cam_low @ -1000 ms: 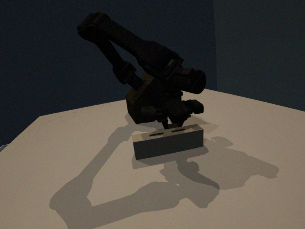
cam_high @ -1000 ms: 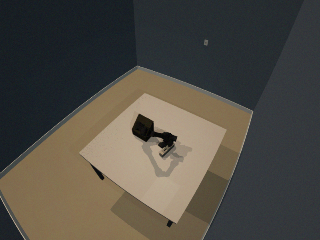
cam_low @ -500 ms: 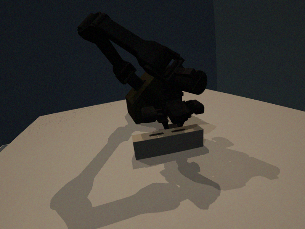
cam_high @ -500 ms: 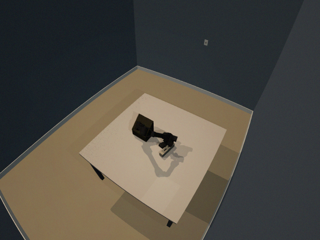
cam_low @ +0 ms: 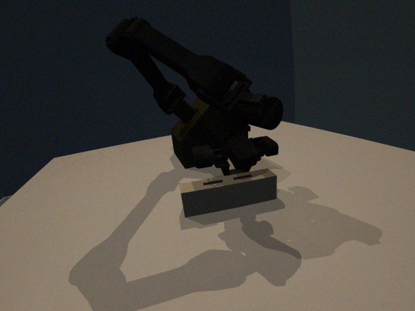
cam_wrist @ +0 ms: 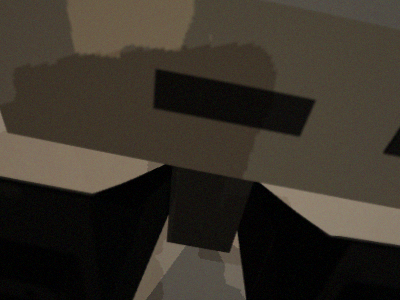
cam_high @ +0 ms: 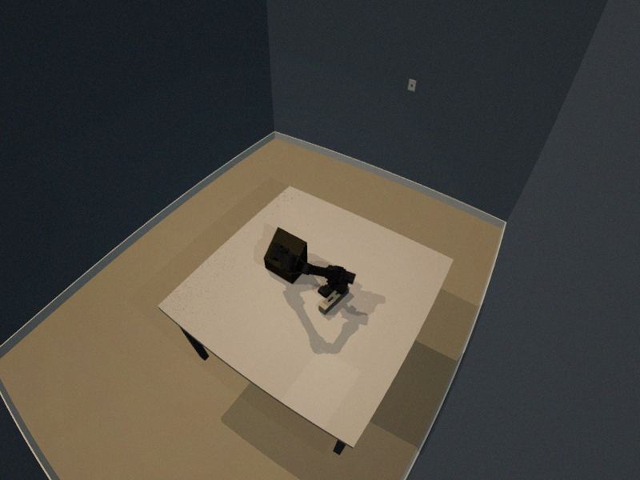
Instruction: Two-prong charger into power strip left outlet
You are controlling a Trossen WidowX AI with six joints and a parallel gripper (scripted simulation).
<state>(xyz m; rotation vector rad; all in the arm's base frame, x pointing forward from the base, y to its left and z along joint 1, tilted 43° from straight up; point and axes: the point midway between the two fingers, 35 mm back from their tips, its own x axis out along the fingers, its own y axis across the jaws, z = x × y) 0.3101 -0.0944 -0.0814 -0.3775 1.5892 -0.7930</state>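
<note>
Right now the dark charger is 2 cm ahead of my gripper tip and 1 cm above it.
</note>
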